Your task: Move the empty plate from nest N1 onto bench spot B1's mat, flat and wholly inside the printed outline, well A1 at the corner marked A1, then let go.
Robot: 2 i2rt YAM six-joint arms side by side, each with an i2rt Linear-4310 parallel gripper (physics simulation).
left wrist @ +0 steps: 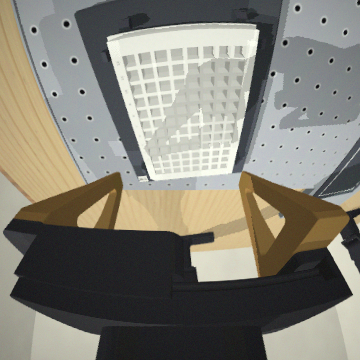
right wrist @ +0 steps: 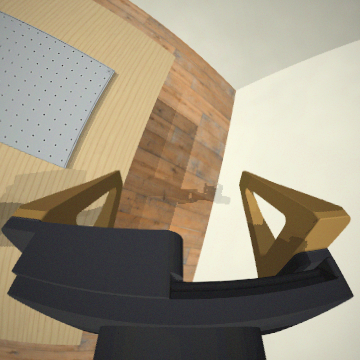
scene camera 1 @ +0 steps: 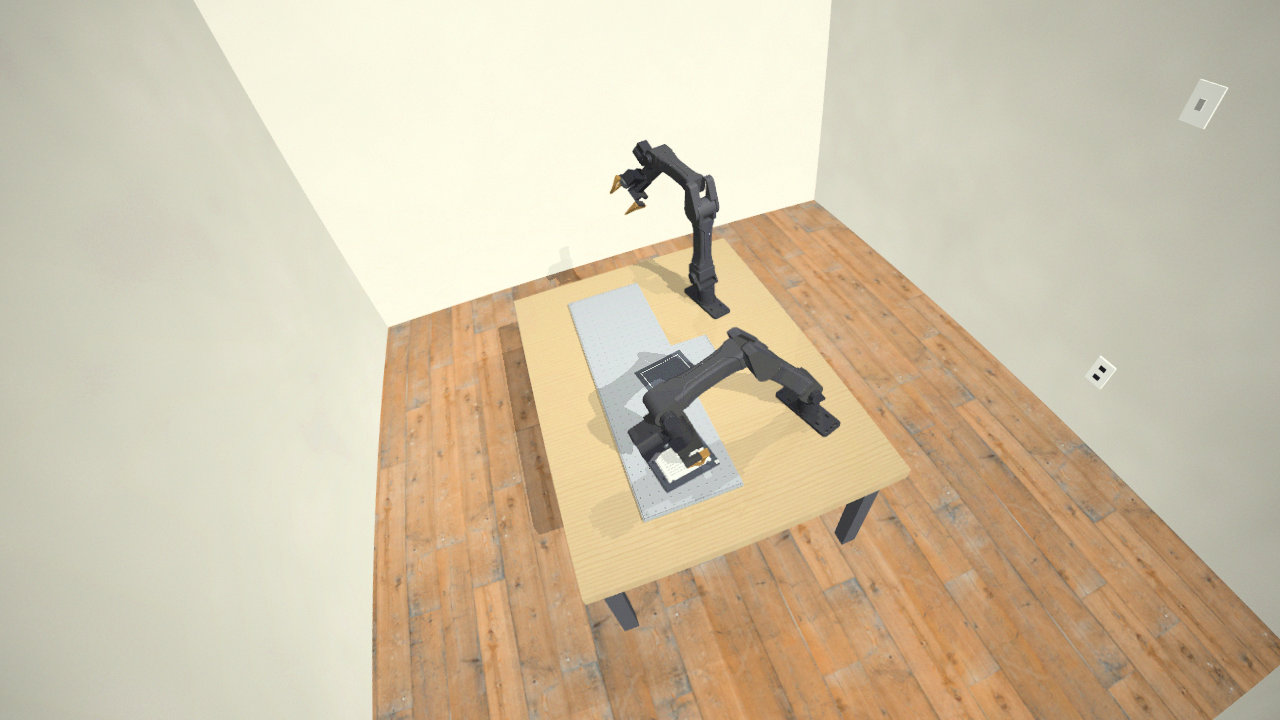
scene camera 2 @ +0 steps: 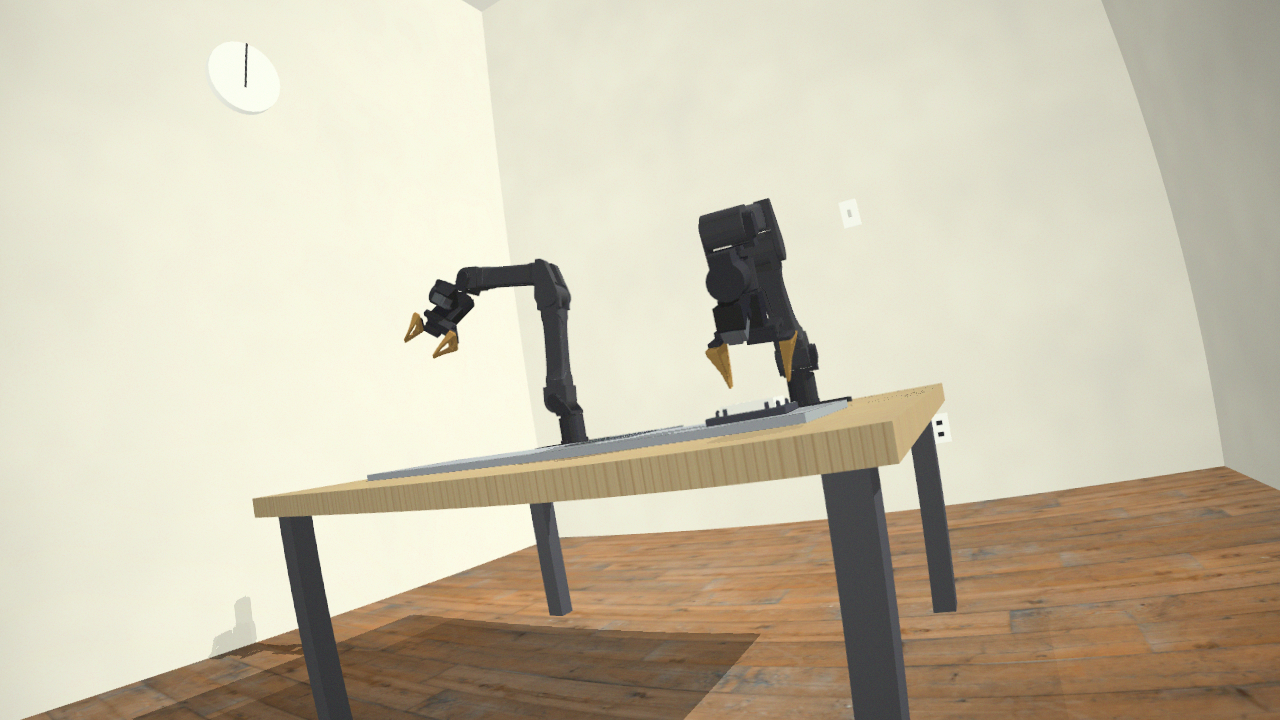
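Pixels of known places: left gripper, between the fingertips: (left wrist: 180, 177) (scene camera 1: 693, 449) (scene camera 2: 759, 384); right gripper, between the fingertips: (right wrist: 180, 176) (scene camera 1: 617, 204) (scene camera 2: 418, 349); left arm's base, origin of its link: (scene camera 1: 807, 409); right arm's base, origin of its link: (scene camera 1: 706, 301).
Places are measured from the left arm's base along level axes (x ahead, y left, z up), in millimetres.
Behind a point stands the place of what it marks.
Note:
The white plate (scene camera 1: 670, 467) @[x 431, y -79, z 37 mm] (scene camera 2: 754, 405) @[x 452, y -79, z 32 mm] (left wrist: 185, 100) @[x 408, y -85, z 37 mm] with a grid of square wells lies in the dark nest (scene camera 1: 673, 487) @[x 456, y -32, z 24 mm] (scene camera 2: 721, 418) @[x 467, y -129, z 22 mm] (left wrist: 98, 65) @[x 442, y -34, z 25 mm] near the lower end of the grey board. My left gripper (scene camera 2: 760, 383) @[x 360, y -71, z 63 mm] (left wrist: 180, 177) @[x 360, y -71, z 63 mm] is open and empty above the plate, its fingertips clear of it; in scene camera 1 its arm hides part of the plate. The dark mat (scene camera 1: 663, 368) @[x 230, y -394, z 15 mm] (left wrist: 351, 172) @[x 231, y -359, z 15 mm] with a white outline lies farther up the board, partly hidden by the left arm. The A1 mark cannot be read. My right gripper (scene camera 1: 622, 197) @[x 23, y -912, z 305 mm] (scene camera 2: 424, 347) @[x 23, y -912, z 305 mm] (right wrist: 180, 176) @[x 23, y -912, z 305 mm] is open and empty, high up.
The grey perforated board (scene camera 1: 617, 322) @[x 225, y -678, z 13 mm] (scene camera 2: 501, 465) @[x 422, y -515, z 1 mm] (left wrist: 310, 65) @[x 414, y -192, z 13 mm] (right wrist: 45, 90) @[x 210, y -753, z 13 mm] lies on the wooden table (scene camera 1: 617, 564) @[x 683, y 44, z 0 mm] (scene camera 2: 572, 479) @[x 697, y -284, z -15 mm] (right wrist: 125, 100) @[x 240, y -941, z 0 mm]. Small dark posts stand around the nest's edge. The left arm reaches over the board, and the right arm stands beyond the mat.

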